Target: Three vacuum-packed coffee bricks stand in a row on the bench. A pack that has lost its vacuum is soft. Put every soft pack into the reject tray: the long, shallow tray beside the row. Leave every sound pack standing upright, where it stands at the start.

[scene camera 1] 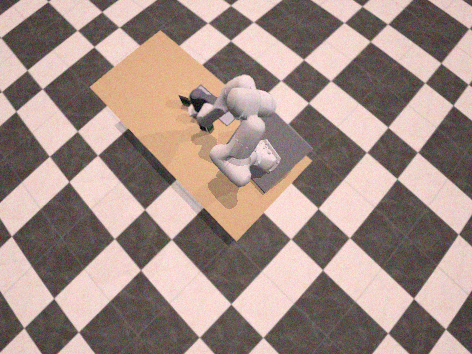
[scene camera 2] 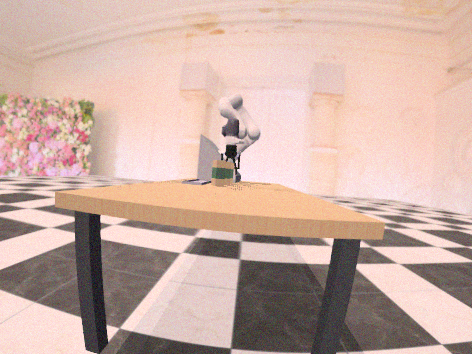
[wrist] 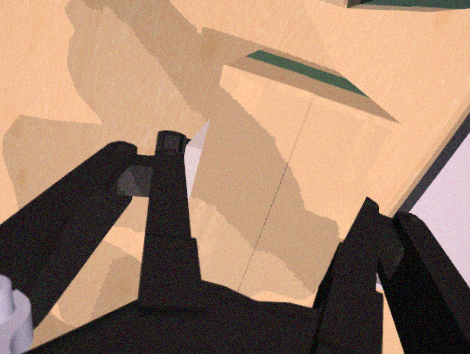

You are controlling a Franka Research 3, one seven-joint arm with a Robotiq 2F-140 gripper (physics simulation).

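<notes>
My gripper (wrist: 265, 149) (scene camera 1: 197, 112) is shut on the middle coffee pack (wrist: 325, 130), one finger on each side. The pack looks upright; a green band shows along its far side. A second pack (scene camera 1: 184, 100) (scene camera 2: 222, 173) (wrist: 415, 3) stands at the row's end farther from the arm base, upright with a green band. A third pack (scene camera 1: 206, 128) shows at the end nearer the base, partly behind the arm. The pale, shallow reject tray (scene camera 1: 227, 118) (scene camera 2: 196, 181) (wrist: 447, 185) lies beside the row. Whether any pack is soft cannot be told.
The arm (scene camera 1: 237, 142) (scene camera 2: 248, 127) reaches over the wooden bench (scene camera 1: 145, 80) (scene camera 2: 175, 205) and hides parts of the row and tray in the overhead view. The arm base stands on a dark grey plate (scene camera 1: 292, 142). Shadows fall beside the packs.
</notes>
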